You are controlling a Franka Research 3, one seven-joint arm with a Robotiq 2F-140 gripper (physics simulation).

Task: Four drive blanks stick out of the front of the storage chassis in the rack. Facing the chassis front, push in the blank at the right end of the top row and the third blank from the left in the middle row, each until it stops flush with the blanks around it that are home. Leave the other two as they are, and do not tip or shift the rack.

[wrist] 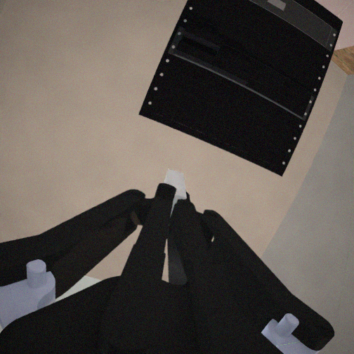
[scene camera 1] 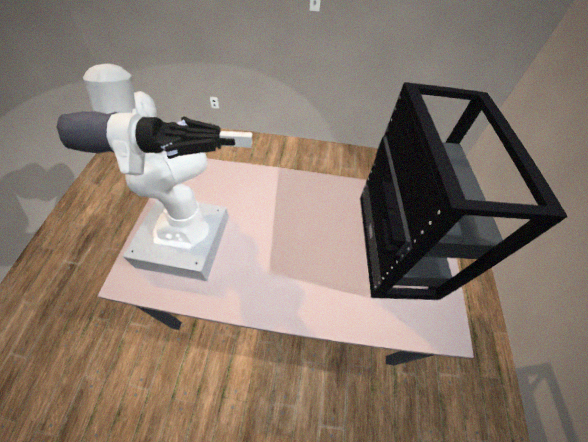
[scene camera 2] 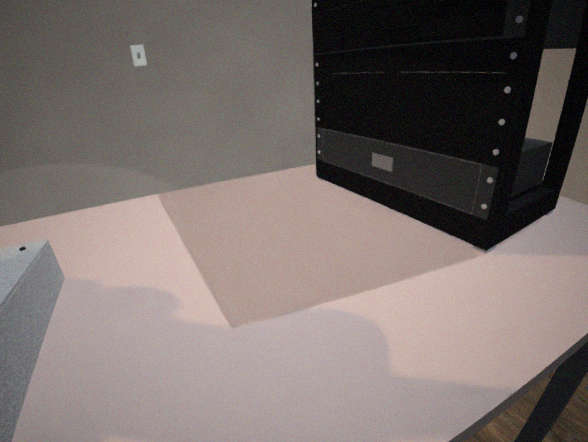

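Note:
The black rack (scene camera 1: pixel 434 145) (scene camera 2: pixel 400 203) (wrist: pixel 225 120) stands upright at the right of the table in scene camera 1. The storage chassis (scene camera 1: pixel 392 190) (wrist: pixel 250 72) is a very dark front band beside a thin light edge line. A darker patch shows near one end of it. The separate blanks cannot be told apart, nor how far any sticks out. My gripper (scene camera 1: pixel 236 139) (wrist: pixel 171 183) is shut and empty, with pale tips. It hangs high over the table, well apart from the rack front, pointing toward the rack side.
The pale pink table (scene camera 1: pixel 320 320) (scene camera 2: pixel 280 390) carries the arm's grey base block (scene camera 1: pixel 170 270) (scene camera 2: pixel 30 310) at the left. A darker square (scene camera 1: pixel 320 230) (scene camera 2: pixel 310 255) lies before the rack. A grey panel with a label (scene camera 2: pixel 430 172) sits low in the rack. The rack's open top frame rises behind its front.

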